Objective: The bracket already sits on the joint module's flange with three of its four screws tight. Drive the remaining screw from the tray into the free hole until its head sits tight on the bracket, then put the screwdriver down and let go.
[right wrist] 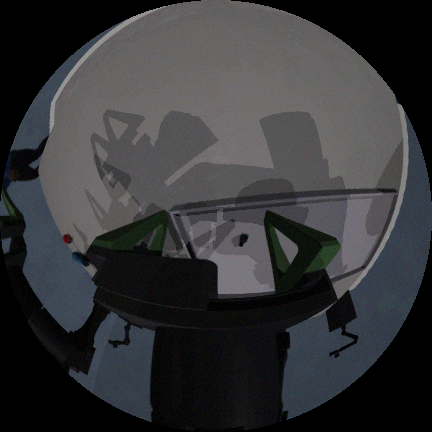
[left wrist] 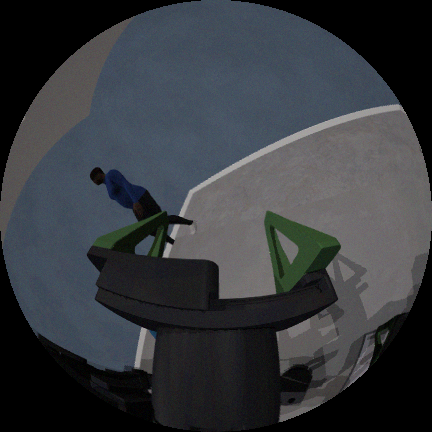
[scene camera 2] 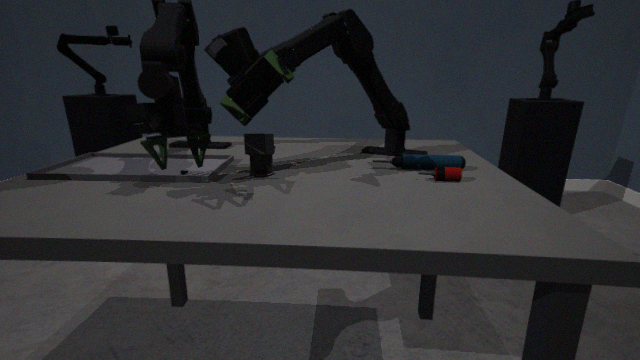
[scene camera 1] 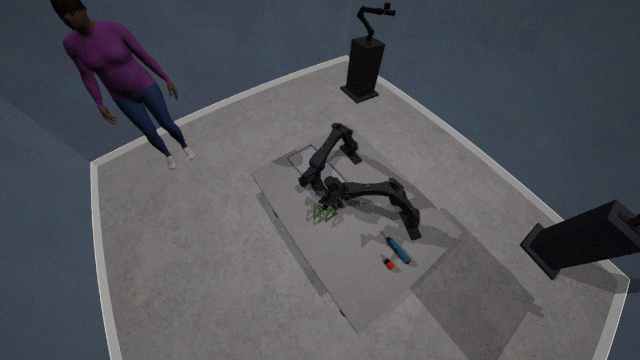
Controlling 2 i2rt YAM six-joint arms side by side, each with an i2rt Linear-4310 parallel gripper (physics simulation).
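Note:
A dark joint module with the bracket on top (scene camera 2: pixel 259 145) stands upright just right of the tray (scene camera 2: pixel 120 176) (scene camera 1: pixel 302 155) (right wrist: pixel 361 235) in scene camera 2. The holes and tight screws are too small and dark to see. A small dark screw (right wrist: pixel 243 239) (scene camera 2: pixel 184 172) lies in the tray near its rim. My right gripper (right wrist: pixel 215 215) (scene camera 2: pixel 182 166) is open and empty, pointing down low above the screw. My left gripper (left wrist: pixel 216 215) (scene camera 1: pixel 321 215) (scene camera 2: pixel 265 101) is open and empty, raised above the module. A blue screwdriver (scene camera 1: pixel 399 251) (scene camera 2: pixel 432 161) lies on its side on the table.
A short red-handled screwdriver (scene camera 1: pixel 389 264) (scene camera 2: pixel 450 174) lies beside the blue one. Both arms are close together over the tray and module. The table's front edge (scene camera 2: pixel 320 254) crosses scene camera 2. A person (scene camera 1: pixel 112 60) stands off the table, and dark pedestals (scene camera 1: pixel 365 67) (scene camera 2: pixel 542 135) stand behind.

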